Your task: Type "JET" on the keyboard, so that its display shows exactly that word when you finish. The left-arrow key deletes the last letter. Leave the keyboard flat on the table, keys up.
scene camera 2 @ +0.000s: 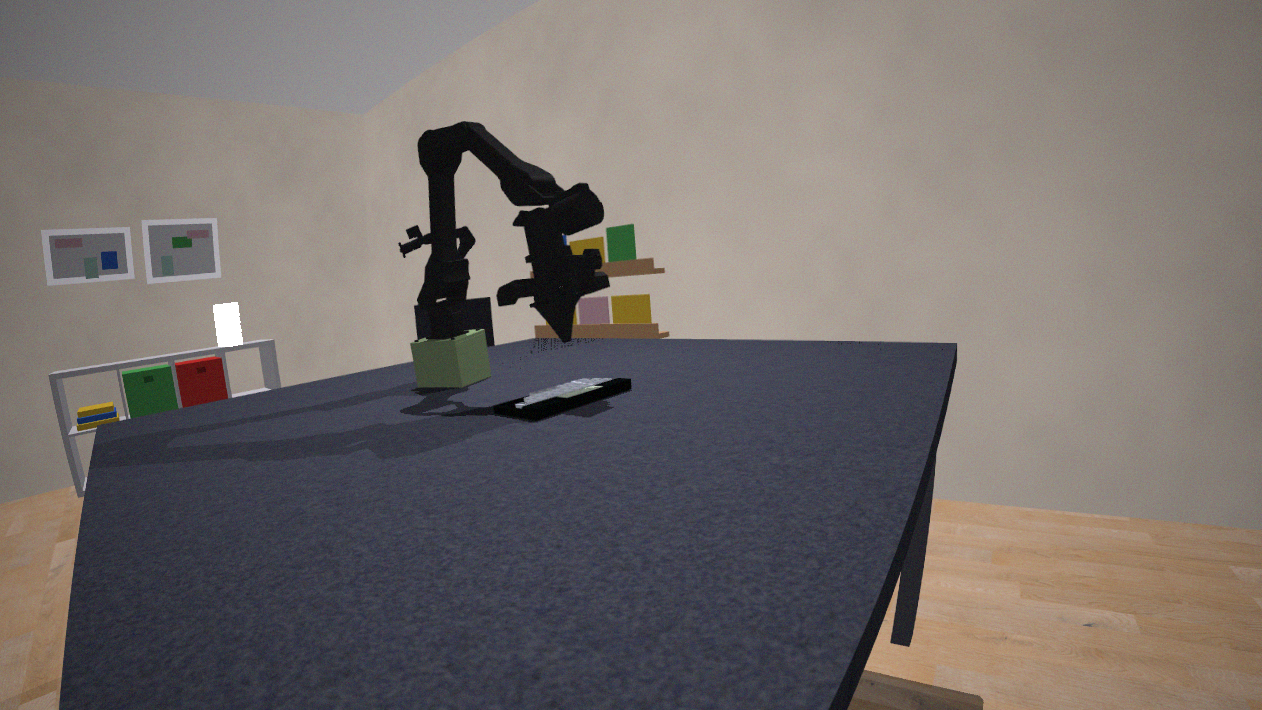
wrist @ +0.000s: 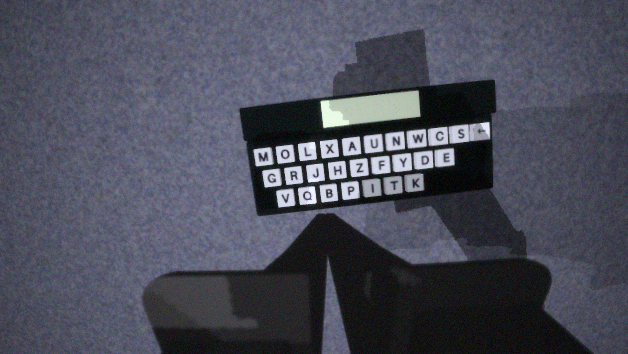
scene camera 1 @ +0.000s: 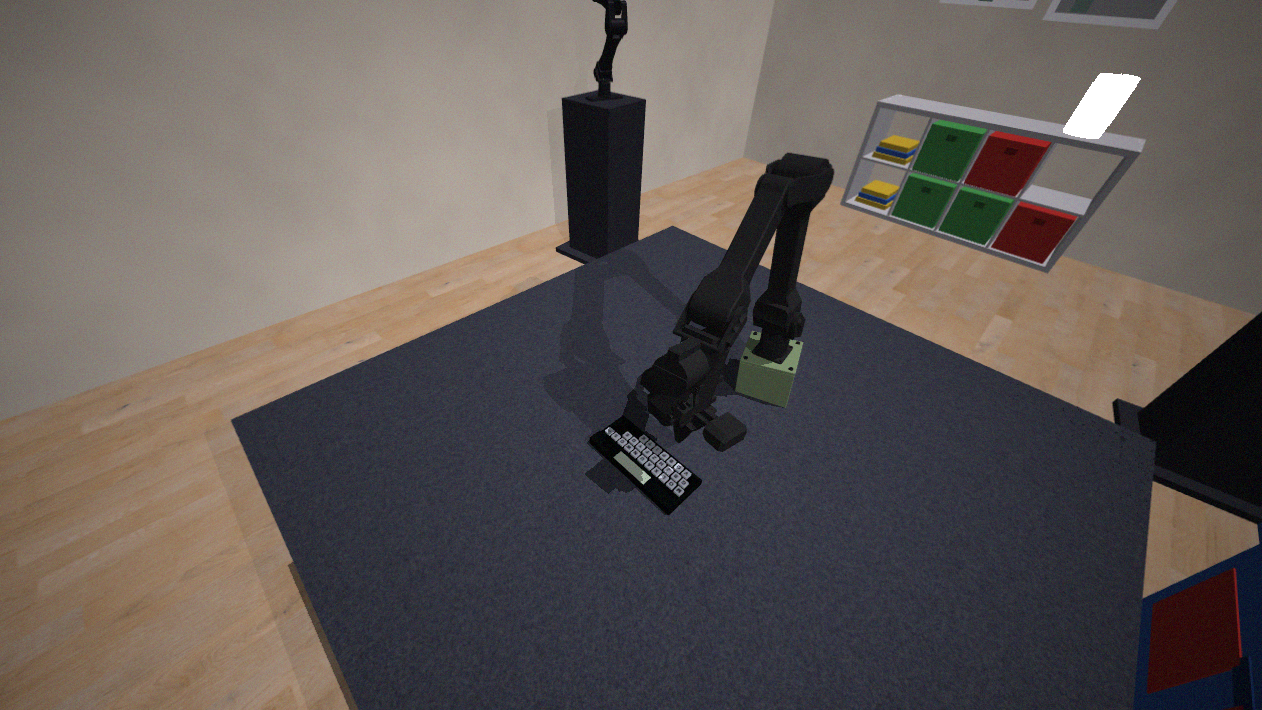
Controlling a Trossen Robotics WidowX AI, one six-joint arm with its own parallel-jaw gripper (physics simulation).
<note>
The pictures show: my gripper and a black keyboard.
My gripper shows as well in the wrist view and in scene camera 1.
</note>
